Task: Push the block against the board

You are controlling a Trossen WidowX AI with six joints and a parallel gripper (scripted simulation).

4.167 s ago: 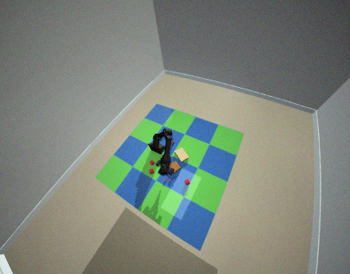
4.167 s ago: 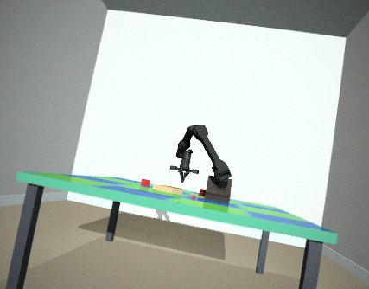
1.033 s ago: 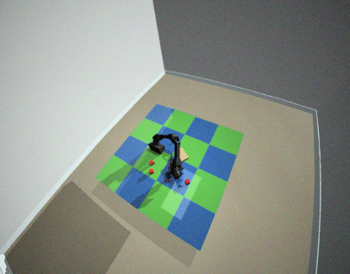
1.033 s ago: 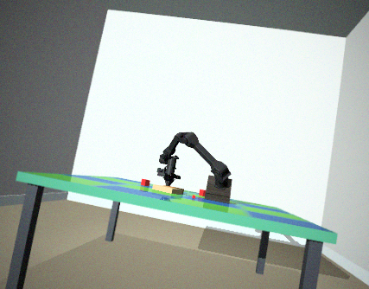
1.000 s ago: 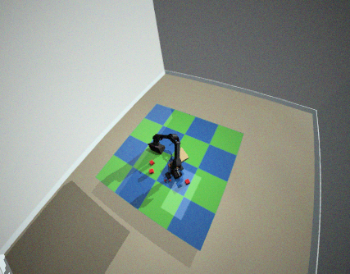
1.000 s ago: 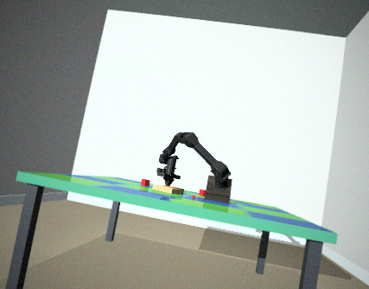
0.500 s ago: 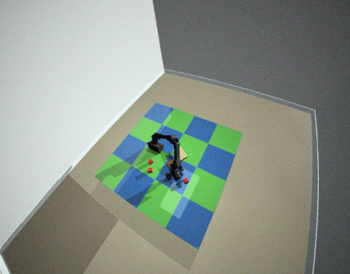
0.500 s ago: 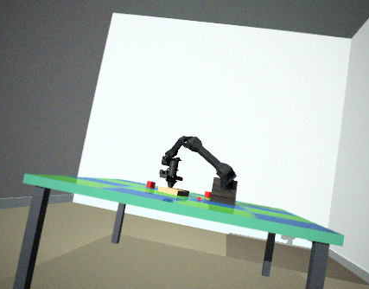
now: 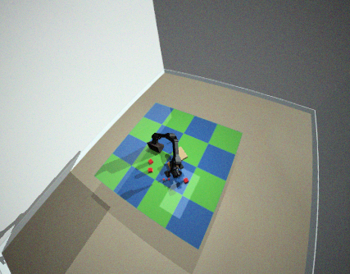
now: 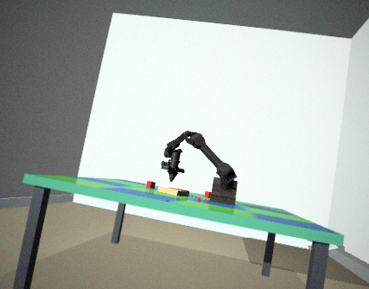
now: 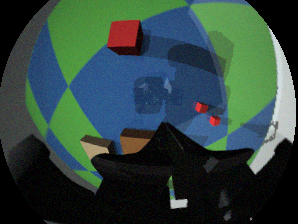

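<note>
Now: the brown square block 8 cm behind my gripper tip, 7 cm to the left of it and 5 cm below it. From my gripper tip the other things lie so: pale tan board: 22 cm to the left, 9 cm behind, 5 cm below.
</note>
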